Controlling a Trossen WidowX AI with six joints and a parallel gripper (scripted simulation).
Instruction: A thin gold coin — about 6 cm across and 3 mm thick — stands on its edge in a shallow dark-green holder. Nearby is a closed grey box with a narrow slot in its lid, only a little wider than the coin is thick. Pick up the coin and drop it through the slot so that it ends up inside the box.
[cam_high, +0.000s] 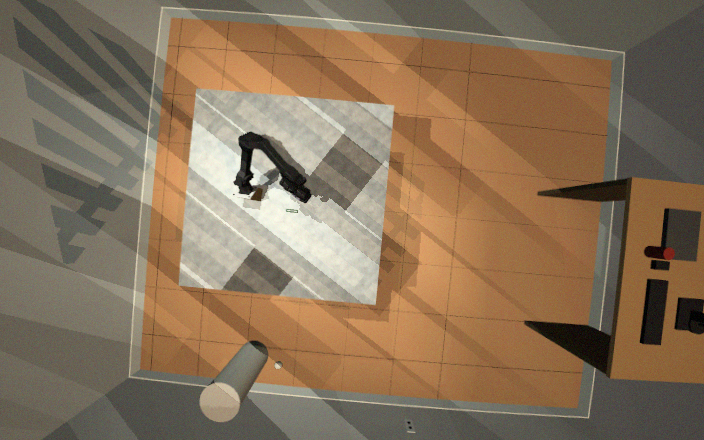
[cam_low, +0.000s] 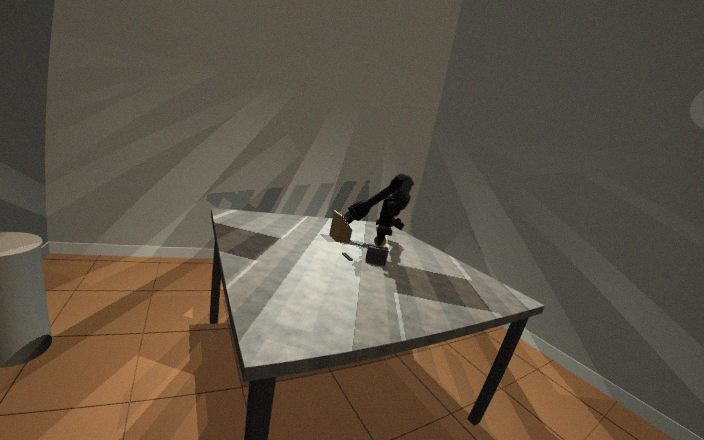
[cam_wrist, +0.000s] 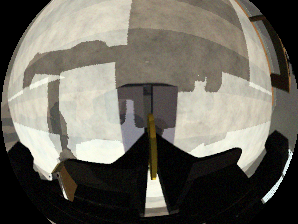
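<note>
Right now my gripper tip is 20 mm below the gold coin.
</note>
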